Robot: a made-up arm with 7 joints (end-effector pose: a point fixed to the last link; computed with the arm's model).
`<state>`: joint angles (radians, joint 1 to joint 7).
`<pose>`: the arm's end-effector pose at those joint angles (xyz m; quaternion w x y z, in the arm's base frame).
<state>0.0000 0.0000 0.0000 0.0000 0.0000 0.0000 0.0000</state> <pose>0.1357 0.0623 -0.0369 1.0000 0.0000 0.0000 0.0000</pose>
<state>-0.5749 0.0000 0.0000 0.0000 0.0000 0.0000 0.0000</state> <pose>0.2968 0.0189 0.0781 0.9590 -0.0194 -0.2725 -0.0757</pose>
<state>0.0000 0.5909 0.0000 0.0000 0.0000 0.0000 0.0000</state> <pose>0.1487 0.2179 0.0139 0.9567 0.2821 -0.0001 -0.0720</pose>
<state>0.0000 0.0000 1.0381 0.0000 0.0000 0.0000 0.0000</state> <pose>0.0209 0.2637 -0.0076 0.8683 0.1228 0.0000 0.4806</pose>
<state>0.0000 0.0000 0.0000 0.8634 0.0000 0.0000 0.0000</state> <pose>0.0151 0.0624 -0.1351 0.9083 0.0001 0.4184 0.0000</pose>
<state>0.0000 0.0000 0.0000 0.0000 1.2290 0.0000 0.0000</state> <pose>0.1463 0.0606 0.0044 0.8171 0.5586 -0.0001 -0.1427</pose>
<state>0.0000 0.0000 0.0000 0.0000 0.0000 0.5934 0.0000</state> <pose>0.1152 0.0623 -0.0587 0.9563 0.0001 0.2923 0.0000</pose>
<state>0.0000 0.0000 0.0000 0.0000 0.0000 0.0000 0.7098</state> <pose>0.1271 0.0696 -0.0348 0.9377 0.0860 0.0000 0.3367</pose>
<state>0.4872 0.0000 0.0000 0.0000 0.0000 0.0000 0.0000</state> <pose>-0.0351 0.0791 -0.0534 0.9705 0.0165 0.2318 0.0645</pose>
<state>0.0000 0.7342 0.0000 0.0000 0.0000 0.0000 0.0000</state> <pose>0.1551 0.2489 0.0389 0.9334 0.3477 -0.0001 -0.0888</pose>
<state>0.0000 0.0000 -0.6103 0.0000 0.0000 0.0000 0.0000</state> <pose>0.0962 -0.0732 -0.0269 0.9538 -0.0743 0.0000 -0.2911</pose>
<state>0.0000 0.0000 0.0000 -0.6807 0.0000 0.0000 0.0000</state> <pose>0.1500 0.0623 0.0863 0.9426 -0.0001 -0.3338 0.0000</pose>
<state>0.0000 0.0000 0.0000 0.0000 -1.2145 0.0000 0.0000</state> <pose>0.1317 0.0232 -0.0525 0.8212 -0.5529 0.0001 0.1412</pose>
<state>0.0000 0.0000 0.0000 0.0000 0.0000 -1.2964 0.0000</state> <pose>0.1241 0.0623 0.0236 0.7972 -0.0001 -0.6038 0.0000</pose>
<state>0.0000 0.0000 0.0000 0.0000 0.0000 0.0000 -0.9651</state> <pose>0.1364 0.0471 -0.0371 0.8858 -0.1148 0.0000 -0.4496</pose>
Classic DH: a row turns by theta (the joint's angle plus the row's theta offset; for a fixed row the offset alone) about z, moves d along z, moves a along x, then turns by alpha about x. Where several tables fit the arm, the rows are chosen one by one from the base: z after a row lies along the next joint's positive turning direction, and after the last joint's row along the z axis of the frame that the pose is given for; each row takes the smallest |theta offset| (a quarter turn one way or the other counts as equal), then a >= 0, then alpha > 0; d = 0 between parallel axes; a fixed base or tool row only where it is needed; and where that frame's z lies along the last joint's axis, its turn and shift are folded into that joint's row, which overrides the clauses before.
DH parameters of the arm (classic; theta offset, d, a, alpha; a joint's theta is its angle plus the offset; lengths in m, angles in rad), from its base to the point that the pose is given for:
base (fixed): -0.071 0.2925 0.0109 -1.3004
joint 1: -1.3111 0.0507 -0.0214 -1.5708
joint 2: 1.2915 -0.033 -0.0054 1.5708
joint 3: 1.5708 -0.2437 0.0536 -1.5708
joint 4: 1.5708 -0.028 0.0179 1.5708
joint 5: 0 0.1319 0.0095 -1.5708
joint 6: -1.5708 0.0228 0.0358 1.5708
joint 7: 1.5708 0.0448 0.0083 -0.2501
tool (fixed): -1.5706 -0.0572 0 0

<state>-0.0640 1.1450 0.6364 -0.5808 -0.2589 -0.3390 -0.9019</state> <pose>0.1721 0.2524 0.3035 0.6111 0.5644 -0.2936 -0.4709</pose>
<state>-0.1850 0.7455 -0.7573 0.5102 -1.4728 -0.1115 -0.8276</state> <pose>0.0740 0.1794 -0.0973 0.8567 -0.4037 0.1845 -0.2626</pose>
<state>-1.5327 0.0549 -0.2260 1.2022 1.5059 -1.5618 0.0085</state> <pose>0.3713 -0.1273 0.2222 0.2333 0.4091 -0.5392 -0.6982</pose>
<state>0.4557 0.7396 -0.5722 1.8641 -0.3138 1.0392 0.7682</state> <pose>-0.2501 0.3001 0.1738 0.2658 -0.5714 -0.7675 -0.1172</pose>
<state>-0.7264 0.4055 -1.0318 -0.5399 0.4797 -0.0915 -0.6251</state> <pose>0.1717 -0.0815 0.1151 0.4372 0.3284 -0.4314 -0.7175</pose>
